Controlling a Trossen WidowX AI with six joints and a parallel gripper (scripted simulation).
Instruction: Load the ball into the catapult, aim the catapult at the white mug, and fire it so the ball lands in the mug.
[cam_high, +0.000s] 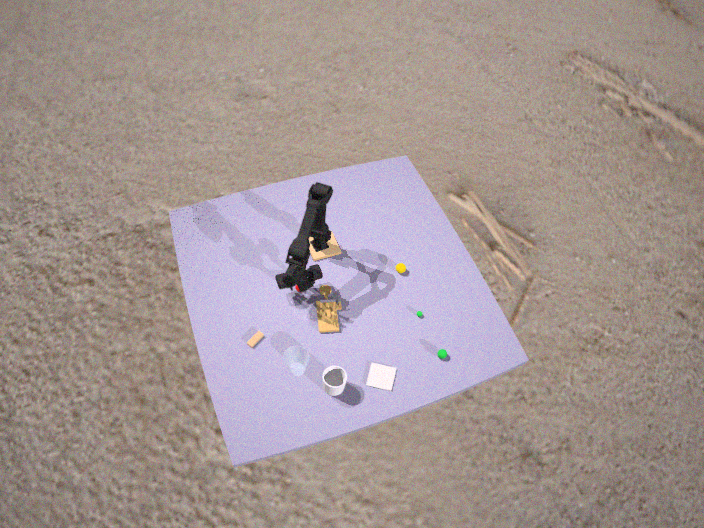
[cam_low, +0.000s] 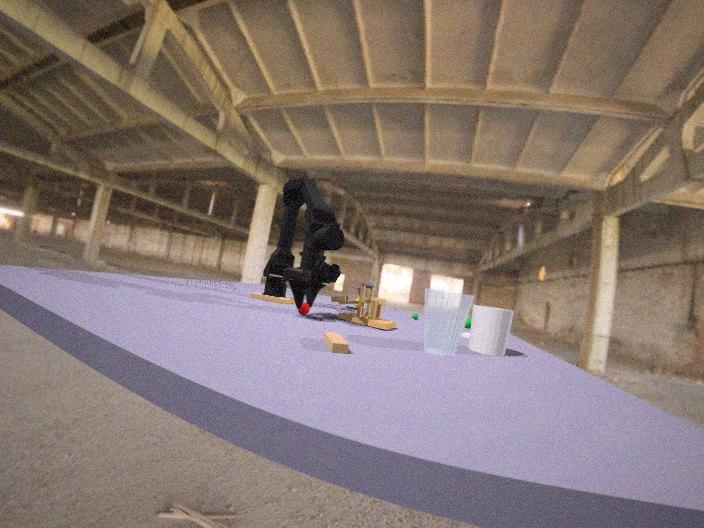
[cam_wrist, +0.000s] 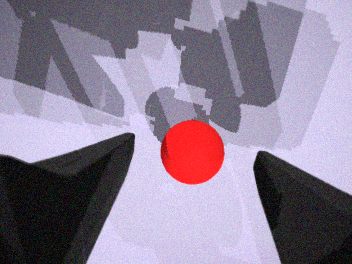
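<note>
The red ball lies right at my gripper tip. Also, from my gripper tip: wooden catapult: 140 mm ahead, 80 mm to the left, 30 mm above; clear glass: 330 mm ahead, 170 mm to the right, 10 mm above; small wooden block: 140 mm ahead, 260 mm to the right, 10 mm below.
</note>
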